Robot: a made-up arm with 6 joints. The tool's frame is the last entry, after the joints. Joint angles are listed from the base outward. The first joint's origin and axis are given. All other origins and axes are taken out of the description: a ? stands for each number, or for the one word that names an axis. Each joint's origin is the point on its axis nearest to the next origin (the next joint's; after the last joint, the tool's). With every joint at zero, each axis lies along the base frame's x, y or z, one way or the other. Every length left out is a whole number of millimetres.
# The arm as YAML. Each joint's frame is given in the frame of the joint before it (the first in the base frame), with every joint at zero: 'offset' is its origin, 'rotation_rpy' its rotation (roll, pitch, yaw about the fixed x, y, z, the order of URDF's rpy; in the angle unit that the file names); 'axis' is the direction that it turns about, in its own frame. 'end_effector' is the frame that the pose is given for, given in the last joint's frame.
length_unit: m
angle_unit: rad
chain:
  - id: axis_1
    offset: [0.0, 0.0, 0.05]
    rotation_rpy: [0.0, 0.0, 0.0]
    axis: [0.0, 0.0, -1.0]
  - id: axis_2
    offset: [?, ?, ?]
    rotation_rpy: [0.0, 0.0, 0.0]
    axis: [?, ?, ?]
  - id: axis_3
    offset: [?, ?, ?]
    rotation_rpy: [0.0, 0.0, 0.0]
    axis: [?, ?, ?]
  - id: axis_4
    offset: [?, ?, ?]
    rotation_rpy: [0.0, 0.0, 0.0]
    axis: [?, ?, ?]
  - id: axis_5
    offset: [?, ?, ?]
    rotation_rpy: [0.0, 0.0, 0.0]
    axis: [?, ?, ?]
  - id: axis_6
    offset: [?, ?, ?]
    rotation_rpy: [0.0, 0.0, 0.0]
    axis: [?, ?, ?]
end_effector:
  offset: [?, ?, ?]
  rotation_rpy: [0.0, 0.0, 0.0]
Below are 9 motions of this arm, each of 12 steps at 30 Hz.
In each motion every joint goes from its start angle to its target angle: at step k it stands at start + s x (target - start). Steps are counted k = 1, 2, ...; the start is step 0. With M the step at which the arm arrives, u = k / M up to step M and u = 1 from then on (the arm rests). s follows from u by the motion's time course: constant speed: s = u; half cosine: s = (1 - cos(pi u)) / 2; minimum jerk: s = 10 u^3 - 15 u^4 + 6 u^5.
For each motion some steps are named. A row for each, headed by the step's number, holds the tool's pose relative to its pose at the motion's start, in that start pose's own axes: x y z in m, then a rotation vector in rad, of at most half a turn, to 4 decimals.
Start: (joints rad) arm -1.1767 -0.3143 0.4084 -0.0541 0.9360 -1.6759
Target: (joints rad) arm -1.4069 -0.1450 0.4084 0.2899 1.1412 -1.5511
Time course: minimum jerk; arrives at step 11
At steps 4, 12:
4: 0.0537 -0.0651 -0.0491 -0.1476 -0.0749 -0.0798
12: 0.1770 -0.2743 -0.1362 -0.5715 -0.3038 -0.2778

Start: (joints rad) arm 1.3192 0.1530 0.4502 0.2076 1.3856 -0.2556
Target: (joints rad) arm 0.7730 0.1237 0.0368 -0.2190 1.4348 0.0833
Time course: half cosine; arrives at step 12
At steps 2, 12:
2: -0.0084 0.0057 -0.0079 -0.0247 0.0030 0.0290
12: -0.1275 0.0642 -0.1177 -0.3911 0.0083 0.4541

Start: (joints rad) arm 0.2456 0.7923 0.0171 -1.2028 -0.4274 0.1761
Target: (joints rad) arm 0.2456 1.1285 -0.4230 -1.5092 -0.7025 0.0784
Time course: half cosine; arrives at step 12
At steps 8, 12:
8: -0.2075 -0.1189 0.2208 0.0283 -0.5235 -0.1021
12: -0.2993 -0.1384 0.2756 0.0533 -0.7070 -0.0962

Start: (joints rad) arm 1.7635 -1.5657 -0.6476 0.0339 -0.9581 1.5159
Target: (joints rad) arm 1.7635 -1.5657 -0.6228 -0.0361 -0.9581 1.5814
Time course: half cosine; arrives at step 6
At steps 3, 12:
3: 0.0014 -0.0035 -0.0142 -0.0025 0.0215 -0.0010
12: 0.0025 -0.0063 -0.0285 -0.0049 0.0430 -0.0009

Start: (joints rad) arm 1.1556 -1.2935 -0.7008 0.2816 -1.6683 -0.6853
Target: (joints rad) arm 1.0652 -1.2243 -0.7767 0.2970 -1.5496 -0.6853
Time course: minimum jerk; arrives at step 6
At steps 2, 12:
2: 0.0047 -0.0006 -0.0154 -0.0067 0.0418 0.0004
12: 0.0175 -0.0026 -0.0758 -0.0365 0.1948 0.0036

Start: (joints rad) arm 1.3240 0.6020 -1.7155 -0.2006 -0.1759 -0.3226
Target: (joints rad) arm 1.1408 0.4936 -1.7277 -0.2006 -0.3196 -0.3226
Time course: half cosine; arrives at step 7
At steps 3, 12:
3: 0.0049 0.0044 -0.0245 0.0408 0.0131 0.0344
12: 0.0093 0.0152 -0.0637 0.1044 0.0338 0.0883

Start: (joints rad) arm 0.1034 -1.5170 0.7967 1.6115 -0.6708 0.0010
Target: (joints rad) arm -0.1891 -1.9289 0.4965 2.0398 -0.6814 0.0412
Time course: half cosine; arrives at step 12
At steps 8, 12:
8: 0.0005 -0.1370 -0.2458 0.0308 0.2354 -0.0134
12: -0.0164 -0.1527 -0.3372 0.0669 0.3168 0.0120

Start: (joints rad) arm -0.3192 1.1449 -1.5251 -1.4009 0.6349 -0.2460
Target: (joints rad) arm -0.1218 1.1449 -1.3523 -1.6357 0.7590 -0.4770
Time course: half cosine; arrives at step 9
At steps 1, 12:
1: 0.0030 -0.0005 -0.0029 0.0082 0.0066 -0.0005
12: 0.0944 -0.0406 -0.1027 0.2855 0.2103 -0.0561

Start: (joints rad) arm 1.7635 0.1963 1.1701 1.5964 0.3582 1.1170
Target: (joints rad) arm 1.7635 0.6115 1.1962 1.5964 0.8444 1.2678
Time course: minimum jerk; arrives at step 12
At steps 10, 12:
10: 0.0197 0.4107 0.3172 -0.4775 -0.0488 0.4833
12: 0.0167 0.4277 0.3255 -0.4970 -0.0496 0.4997

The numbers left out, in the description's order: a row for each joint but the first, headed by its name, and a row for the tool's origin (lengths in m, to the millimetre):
axis_2: xyz -0.16 -0.123 0.0, axis -1.0 0.0 0.0
axis_3: xyz 0.0 0.238 0.02, axis 0.0 0.0 1.0
axis_4: xyz 0.519 0.062 0.0, axis -1.0 0.0 0.0
axis_5: xyz 0.0 0.074 0.088, axis 0.0 1.0 0.0
axis_6: xyz 0.294 0.0 0.372, axis -1.0 0.0 0.0
tool: xyz 0.0 0.022 0.018

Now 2 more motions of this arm.
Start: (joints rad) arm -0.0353 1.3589 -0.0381 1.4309 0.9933 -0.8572
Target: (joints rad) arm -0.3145 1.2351 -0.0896 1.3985 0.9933 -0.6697
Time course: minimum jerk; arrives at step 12
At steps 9, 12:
9: -0.0341 -0.1430 0.1905 0.1074 -0.0371 0.0420
12: -0.0399 -0.1618 0.2094 0.1190 -0.0426 0.0487

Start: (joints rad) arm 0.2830 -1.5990 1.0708 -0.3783 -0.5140 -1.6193
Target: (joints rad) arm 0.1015 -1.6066 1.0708 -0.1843 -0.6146 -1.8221
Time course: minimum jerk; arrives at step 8
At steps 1, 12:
1: 0.0002 0.0000 0.0002 0.0025 -0.0002 0.0005
12: 0.0116 -0.0035 0.0132 0.1617 -0.0031 0.0259

